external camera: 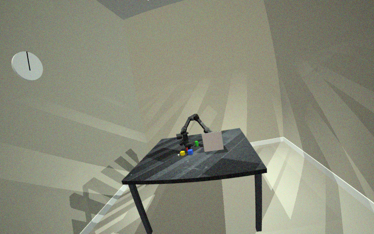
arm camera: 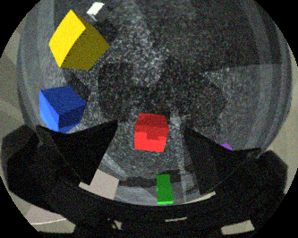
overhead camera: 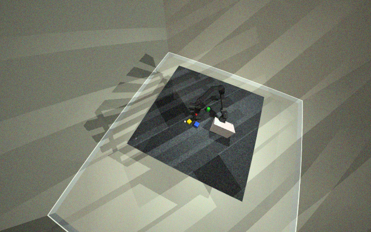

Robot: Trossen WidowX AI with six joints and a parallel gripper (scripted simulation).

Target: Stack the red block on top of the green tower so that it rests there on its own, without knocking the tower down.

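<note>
My gripper tip is 130 mm to the right of the blue block, 40 mm past it and 20 mm below it. From my gripper tip the other things lie so: red block 10 mm above; purple block 160 mm to the right, 10 mm ahead, 10 mm above; yellow block 120 mm to the left, 60 mm ahead, 10 mm above.
</note>
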